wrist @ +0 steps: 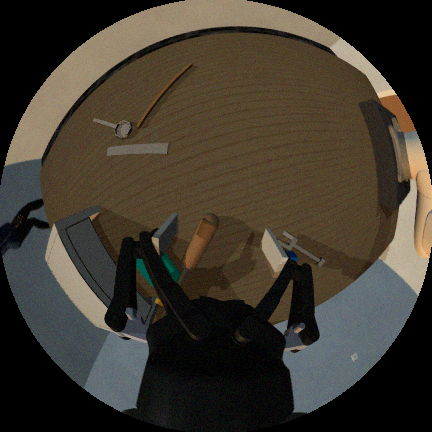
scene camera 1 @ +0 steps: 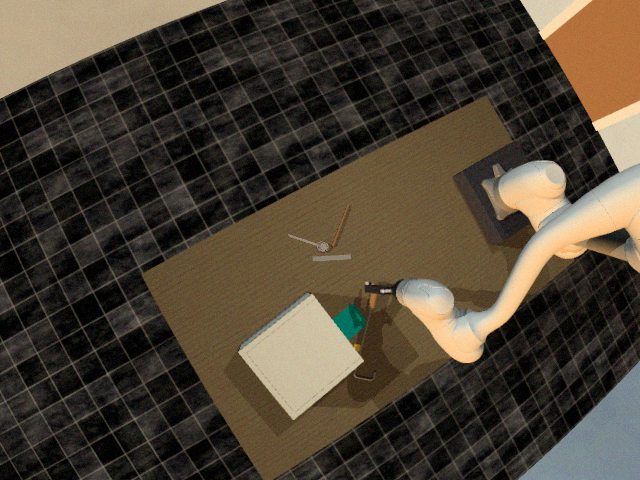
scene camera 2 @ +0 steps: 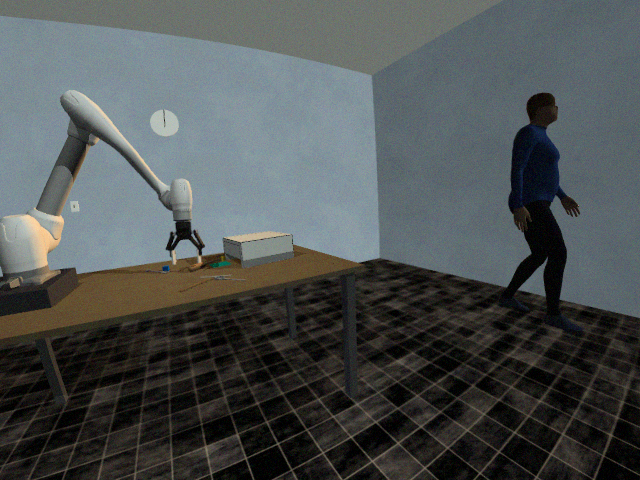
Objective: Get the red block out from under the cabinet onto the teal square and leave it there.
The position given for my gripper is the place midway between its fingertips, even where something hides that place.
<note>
In view: my gripper (wrist: pixel 220 230) and a hooked rod (wrist: pixel 209 222).
</note>
